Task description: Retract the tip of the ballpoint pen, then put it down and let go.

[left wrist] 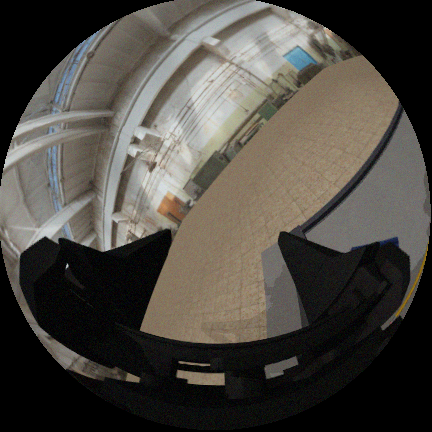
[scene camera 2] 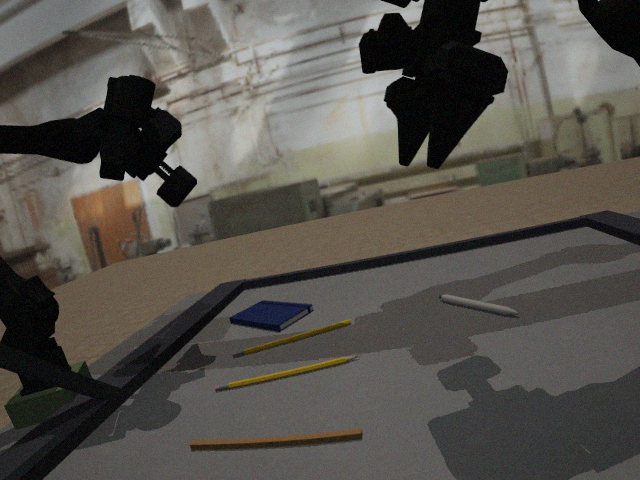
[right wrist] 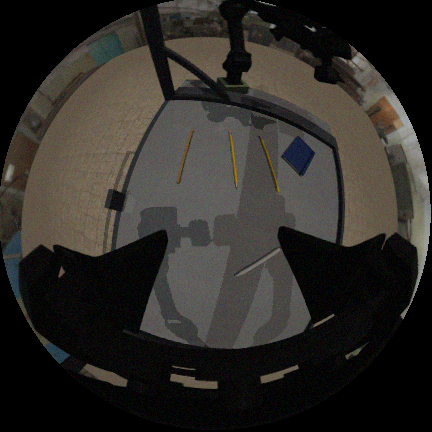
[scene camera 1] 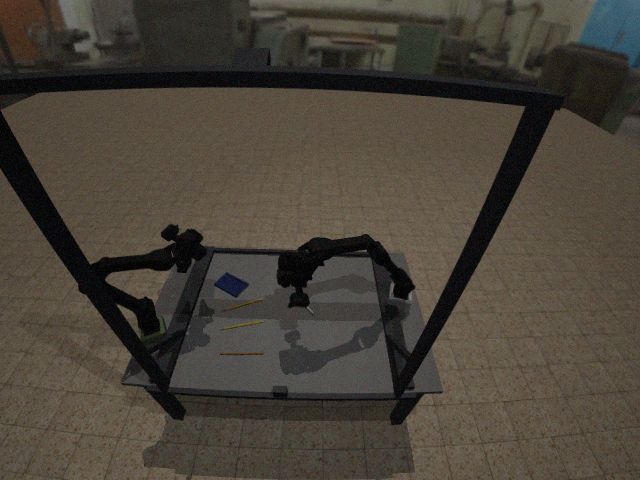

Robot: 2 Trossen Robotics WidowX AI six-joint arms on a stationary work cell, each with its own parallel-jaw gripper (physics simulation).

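Seen in the pictures: left gripper, fingertip midpoint: [left wrist: 226, 236] [scene camera 2: 161, 166]; right gripper, fingertip midpoint: [scene camera 2: 416, 166] [right wrist: 223, 234] [scene camera 1: 286, 297]; left arm's base at its link origin: [right wrist: 232, 80] [scene camera 1: 151, 327]; right arm's base at its link origin: [scene camera 1: 401, 293].
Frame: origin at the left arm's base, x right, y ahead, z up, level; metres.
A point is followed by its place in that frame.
Observation:
The ballpoint pen [scene camera 1: 310, 311] @[y 0.634, x 0.221, z -0.032 m] [scene camera 2: 478, 305] @[y 0.627, x 0.180, z -0.032 m] [right wrist: 257, 262] @[y 0.629, x 0.176, z -0.030 m] is pale and lies flat on the table. In scene camera 2 its tapered end, with a small dark point, is at the right and its blunt end at the left. In scene camera 1 my right gripper hides part of it; in the right wrist view one finger covers its upper end. My right gripper [scene camera 2: 419, 165] @[y 0.510, x 0.252, z 0.181 m] [right wrist: 223, 234] @[y 0.510, x 0.252, z 0.181 m] is open and empty, pointing down high above the table near the pen. My left gripper [left wrist: 226, 236] @[y 0.259, x -0.178, z 0.282 m] is open and empty, raised at the left of both scene views, far from the pen.
Two yellow pencils [scene camera 2: 292, 338] @[y 0.384, x 0.043, z -0.035 m] [scene camera 2: 289, 373] @[y 0.349, x 0.144, z -0.035 m] and an orange-brown stick [scene camera 2: 276, 440] @[y 0.300, x 0.267, z -0.033 m] [right wrist: 185, 157] @[y 0.310, x 0.266, z -0.034 m] lie left of the pen in scene camera 2. A blue notebook [scene camera 1: 231, 284] @[y 0.380, x -0.092, z -0.028 m] [scene camera 2: 271, 315] @[y 0.379, x -0.071, z -0.028 m] [right wrist: 298, 156] @[y 0.391, x -0.078, z -0.028 m] lies behind them. Dark frame posts [scene camera 1: 478, 232] @[y 0.722, x 0.691, z 0.735 m] stand at the table's sides.

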